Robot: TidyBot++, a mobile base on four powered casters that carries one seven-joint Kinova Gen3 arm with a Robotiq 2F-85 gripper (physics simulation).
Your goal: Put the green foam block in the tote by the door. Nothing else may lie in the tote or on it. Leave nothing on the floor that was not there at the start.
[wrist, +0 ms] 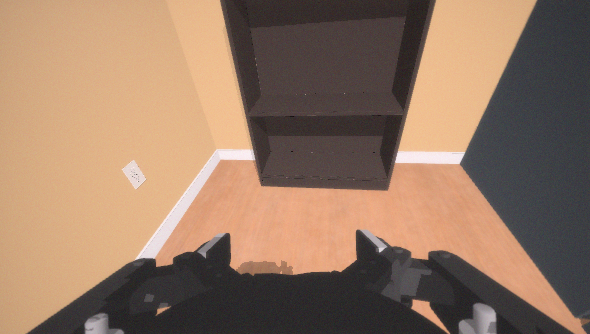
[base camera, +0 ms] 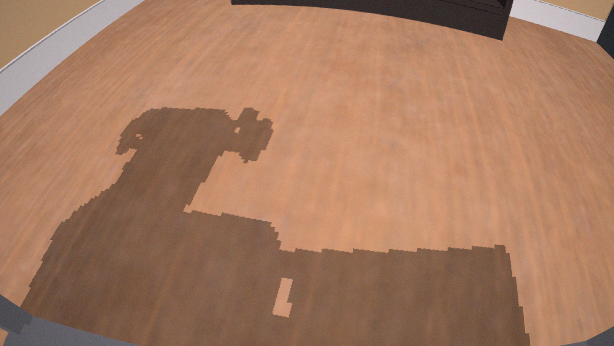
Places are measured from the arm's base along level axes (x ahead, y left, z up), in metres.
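Pixels of known places: gripper, fingertip midpoint: [wrist: 293, 245].
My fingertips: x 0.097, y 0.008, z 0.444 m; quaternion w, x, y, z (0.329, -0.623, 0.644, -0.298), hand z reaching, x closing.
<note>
Ahead of a thing's pixels: the offset from my fingertips to its top centre. "*": to the spot under its first point. Level surfaces: height alone.
My gripper [wrist: 293, 245] is open, its two fingertips wide apart at the bottom of the wrist view. No object shows between the fingers; the floor shows beyond them. The green foam block and the tote do not show in the base camera view or in the wrist view.
A dark bookshelf {* 0.938 m ahead, 0.168 m right, 0.831 m down} [base camera: 380, 11] [wrist: 325, 184] stands against the far wall. The shelf surfaces that show bear no objects. A dark blue panel [wrist: 545, 150] runs along the right. A tan wall [wrist: 90, 100] with an outlet {0.693 m ahead, 0.729 m left, 0.384 m down} [wrist: 134, 174] is at the left. The robot's shadow lies on the floor {0.841 m down} [base camera: 375, 150].
</note>
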